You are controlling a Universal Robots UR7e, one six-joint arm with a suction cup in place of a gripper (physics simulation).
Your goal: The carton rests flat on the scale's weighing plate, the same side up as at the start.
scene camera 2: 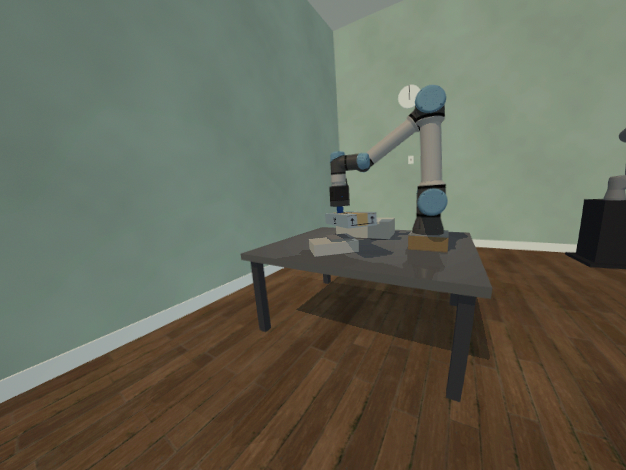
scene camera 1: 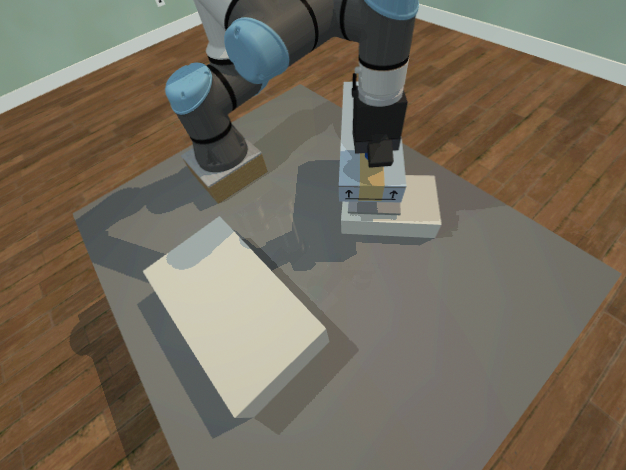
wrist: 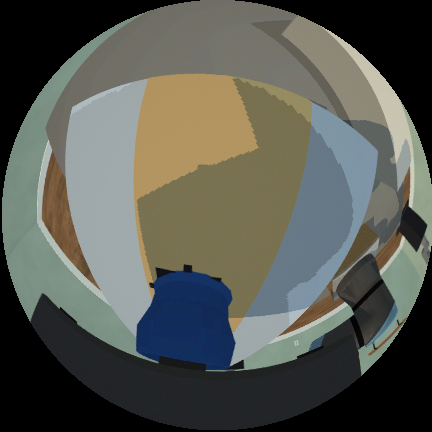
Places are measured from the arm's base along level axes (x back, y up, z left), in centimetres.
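Pixels of known places: hand, its tool point: (wrist: 193,276); arm's base, origin of its link: (scene camera 2: 427,232) (scene camera 1: 222,153) (wrist: 355,274).
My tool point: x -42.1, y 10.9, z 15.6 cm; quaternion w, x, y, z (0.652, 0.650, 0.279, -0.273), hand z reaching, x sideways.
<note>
Ahead of a thing's pixels: the offset from my tool point to its top centre. Level surfaces: height alone.
The carton @(dx +6.2, dy +2.8, dz +6.5 cm) (scene camera 1: 371,177) (scene camera 2: 348,219) (wrist: 220,200) is light blue-grey with an orange tape band along its top and up arrows on its sides, pointing up. It hangs about level over the scale @(dx -3.6, dy -11.1, dz +3.4 cm) (scene camera 1: 419,202) (scene camera 2: 333,247), with a gap between them in the scene camera 2 view. The grey weighing plate @(dx -0.6, dy -11.1, dz +1.0 cm) (scene camera 1: 384,207) shows partly past the carton's near end in the scene camera 1 view; the rest is hidden. My gripper, a blue suction cup (scene camera 2: 339,208) (wrist: 185,315), is on the carton's top face, off centre, and holds it. The scale is hidden below the carton in the wrist view.
A large cream box @(dx +2.8, dy -7.7, dz -40.6 cm) (scene camera 1: 232,313) (scene camera 2: 376,229) (wrist: 320,50) lies on the grey table @(dy -18.5 cm) (scene camera 1: 455,303) (scene camera 2: 384,268). The arm's base block (scene camera 1: 237,179) (scene camera 2: 428,242) stands at the table's far side in the scene camera 1 view. A wall is behind the arm.
</note>
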